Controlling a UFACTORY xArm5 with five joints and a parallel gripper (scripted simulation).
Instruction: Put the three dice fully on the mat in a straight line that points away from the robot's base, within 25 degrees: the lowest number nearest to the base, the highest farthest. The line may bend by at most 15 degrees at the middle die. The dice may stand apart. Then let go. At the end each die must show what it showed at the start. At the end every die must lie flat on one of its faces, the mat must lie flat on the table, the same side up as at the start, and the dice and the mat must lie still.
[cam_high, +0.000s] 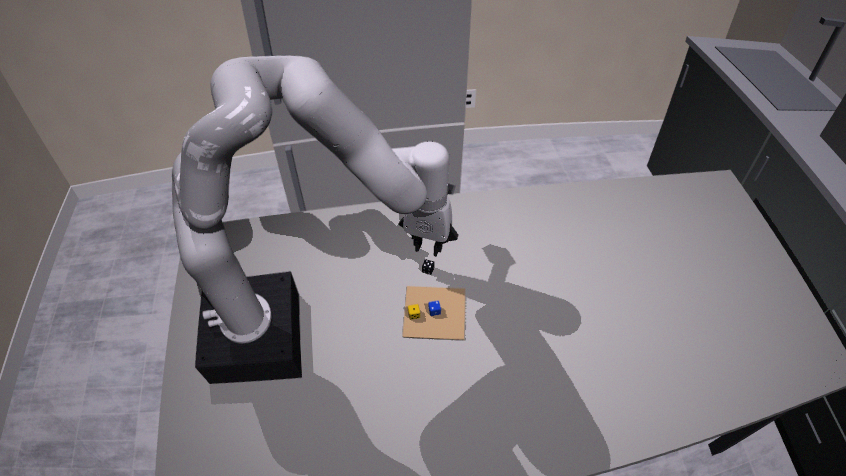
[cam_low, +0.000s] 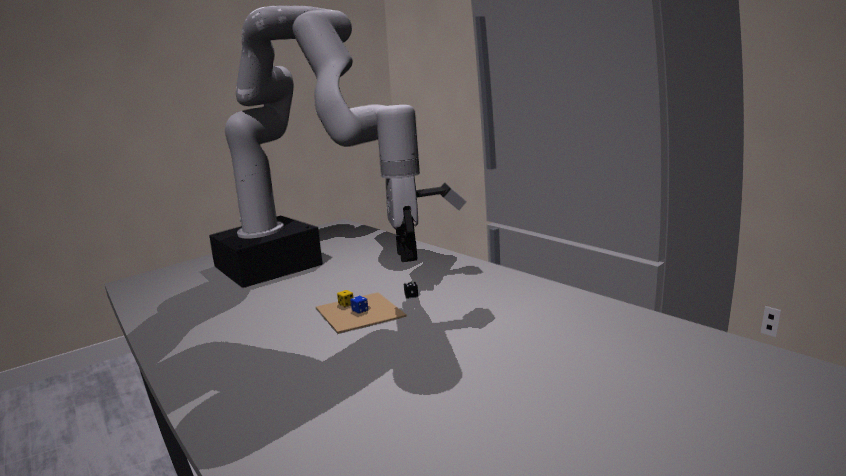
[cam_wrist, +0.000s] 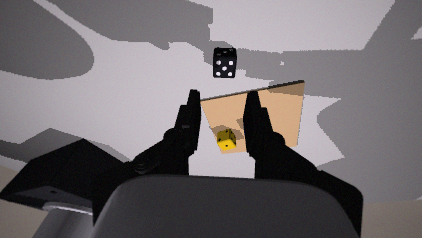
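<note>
My gripper is now 90 mm above the black die. Also, from my hand: blue die 20 mm behind, 120 mm to the right, 90 mm below; mat 20 mm behind, 120 mm to the right, 100 mm below; yellow die 60 mm behind, 120 mm to the right, 90 mm below.
</note>
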